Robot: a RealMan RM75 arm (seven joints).
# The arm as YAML. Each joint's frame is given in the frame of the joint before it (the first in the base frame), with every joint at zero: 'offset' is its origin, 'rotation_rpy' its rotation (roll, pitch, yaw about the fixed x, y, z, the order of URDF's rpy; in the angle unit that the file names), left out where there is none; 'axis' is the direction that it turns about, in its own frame. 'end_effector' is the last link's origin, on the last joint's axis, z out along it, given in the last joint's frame.
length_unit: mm
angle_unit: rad
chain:
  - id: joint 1
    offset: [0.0, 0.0, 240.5]
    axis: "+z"
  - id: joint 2
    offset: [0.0, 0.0, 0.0]
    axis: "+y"
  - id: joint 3
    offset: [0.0, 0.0, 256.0]
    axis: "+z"
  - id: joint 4
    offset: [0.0, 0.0, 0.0]
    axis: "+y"
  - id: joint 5
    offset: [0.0, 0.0, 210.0]
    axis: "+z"
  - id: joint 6
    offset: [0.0, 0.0, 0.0]
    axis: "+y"
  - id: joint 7
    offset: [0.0, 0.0, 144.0]
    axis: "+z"
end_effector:
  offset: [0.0, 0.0, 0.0]
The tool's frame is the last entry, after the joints.
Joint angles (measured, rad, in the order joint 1, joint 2, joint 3, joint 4, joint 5, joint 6, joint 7), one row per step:
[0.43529 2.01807 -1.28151 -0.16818 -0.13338 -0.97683 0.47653]
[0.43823 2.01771 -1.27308 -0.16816 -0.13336 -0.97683 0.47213]
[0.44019 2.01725 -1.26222 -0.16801 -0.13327 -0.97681 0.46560]
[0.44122 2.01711 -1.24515 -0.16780 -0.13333 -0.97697 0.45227]
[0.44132 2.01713 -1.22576 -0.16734 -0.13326 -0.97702 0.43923]
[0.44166 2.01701 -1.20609 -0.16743 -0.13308 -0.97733 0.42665]
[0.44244 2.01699 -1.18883 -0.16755 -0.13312 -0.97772 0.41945]
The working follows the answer.
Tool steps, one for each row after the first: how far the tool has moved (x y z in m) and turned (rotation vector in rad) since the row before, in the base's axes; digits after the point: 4 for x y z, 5 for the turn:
[-0.0003 0.0011 0.0014 0.00696 -0.00149 -0.00056]
[0.0003 0.0007 0.0018 0.00890 -0.00272 -0.00271]
[0.0010 0.0003 0.0025 0.01355 -0.00689 -0.00610]
[0.0016 -0.0002 0.0027 0.01521 -0.00545 -0.00858]
[0.0014 0.0000 0.0030 0.01589 -0.00502 -0.00800]
[0.0011 0.0001 0.0025 0.01394 -0.00060 -0.00640]

Tool pose at each row, in the base's axes (x y z in m, rotation vector in rad; rounded; the steps above come from the unrounded poses):
[0.3712 0.3523 0.0432 -1.47613 0.75546 0.69595]
[0.3708 0.3534 0.0446 -1.46993 0.75160 0.69634]
[0.3711 0.3541 0.0464 -1.46127 0.74742 0.69470]
[0.3721 0.3544 0.0490 -1.44787 0.74029 0.68855]
[0.3737 0.3543 0.0517 -1.43147 0.73522 0.68207]
[0.3752 0.3542 0.0547 -1.41461 0.72979 0.67654]
[0.3762 0.3543 0.0572 -1.39916 0.72757 0.67502]

